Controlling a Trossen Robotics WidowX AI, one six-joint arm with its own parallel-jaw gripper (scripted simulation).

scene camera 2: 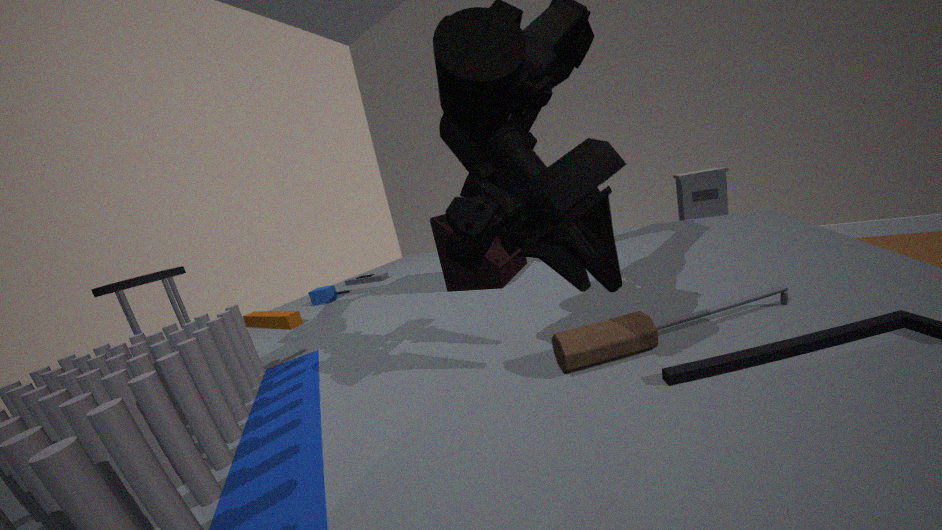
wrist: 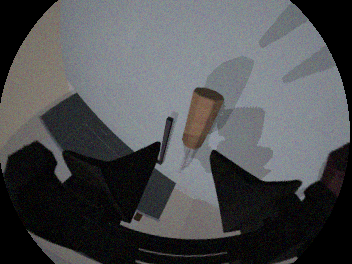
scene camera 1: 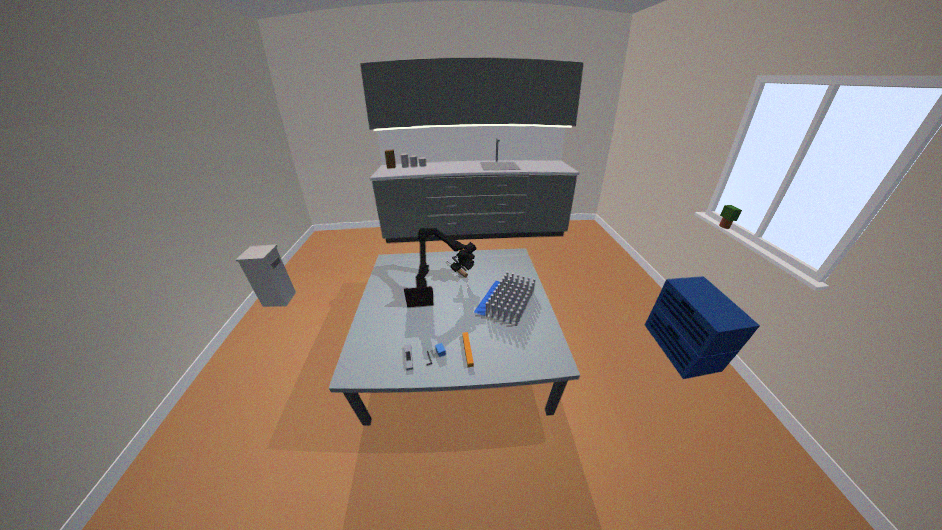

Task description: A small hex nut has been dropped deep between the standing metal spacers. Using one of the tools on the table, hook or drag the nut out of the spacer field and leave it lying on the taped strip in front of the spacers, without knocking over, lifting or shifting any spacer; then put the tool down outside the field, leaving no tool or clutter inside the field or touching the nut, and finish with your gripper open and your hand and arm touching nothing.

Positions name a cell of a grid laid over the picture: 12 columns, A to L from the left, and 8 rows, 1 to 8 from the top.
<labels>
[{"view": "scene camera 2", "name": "gripper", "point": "H5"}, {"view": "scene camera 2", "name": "orange block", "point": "D5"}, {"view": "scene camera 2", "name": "blue taped strip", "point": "D8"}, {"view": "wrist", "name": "gripper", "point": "G5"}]
</labels>
